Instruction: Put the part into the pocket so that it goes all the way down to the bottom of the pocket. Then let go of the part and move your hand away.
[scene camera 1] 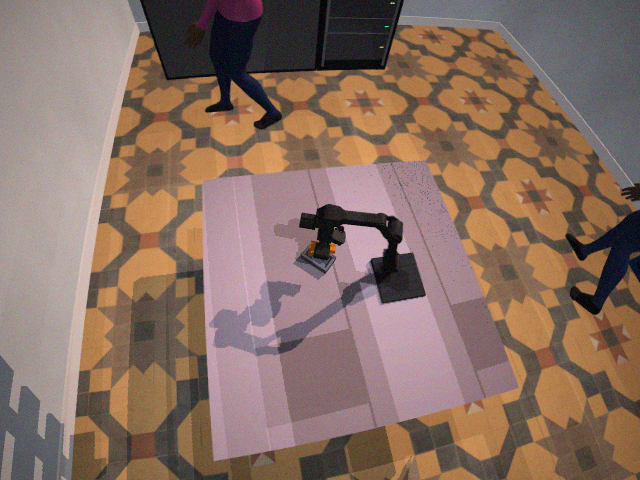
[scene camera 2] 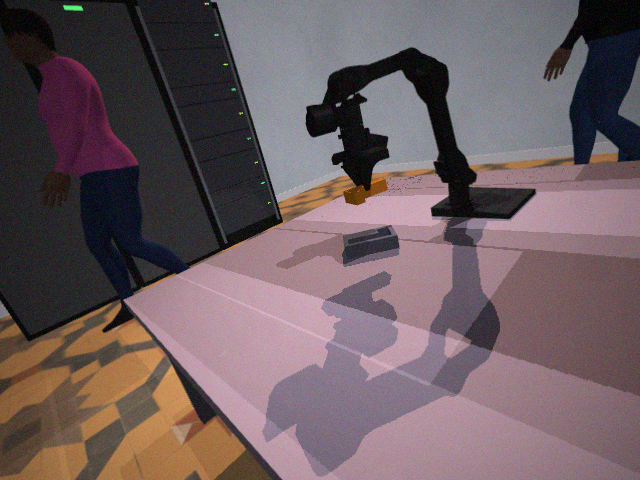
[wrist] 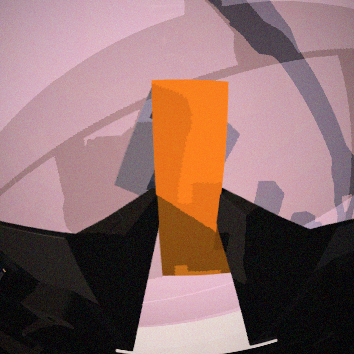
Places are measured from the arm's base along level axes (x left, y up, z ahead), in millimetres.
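Pixels of known places: gripper, between the fingertips: [scene camera 1: 322, 246] [scene camera 2: 364, 190] [wrist: 186, 195]; arm's base, origin of its link: [scene camera 1: 388, 267] [scene camera 2: 459, 201].
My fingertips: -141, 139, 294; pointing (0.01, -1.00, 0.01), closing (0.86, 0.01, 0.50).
Ahead of a thing's pixels: the offset from my fingertips to its top centre, as dx, dy, dz. Level surfaces: height alone.
The orange part @(+14, +14, +6) [scene camera 1: 330, 248] [scene camera 2: 354, 195] [wrist: 190, 135] is a long block held crosswise in the air. My gripper [scene camera 1: 321, 255] [scene camera 2: 366, 187] [wrist: 186, 195] is shut on its middle, with both ends sticking out. The grey block with the pocket @(-18, -127, -2) [scene camera 1: 326, 267] [scene camera 2: 372, 250] [wrist: 134, 162] rests on the table below, with a clear gap under the part in scene camera 2. Its long pocket opens upward. In the wrist view the part covers most of the block, and the block's left edge slants relative to the part. Most of the pocket is hidden there.
The arm's black base plate [scene camera 1: 403, 289] [scene camera 2: 509, 198] stands to the right of the grey block on the pink table @(dy -163) [scene camera 1: 248, 403] [scene camera 2: 578, 439]. Shadows of the arm fall across the table. Two people and dark server cabinets [scene camera 1: 289, 36] [scene camera 2: 175, 103] are beyond the table.
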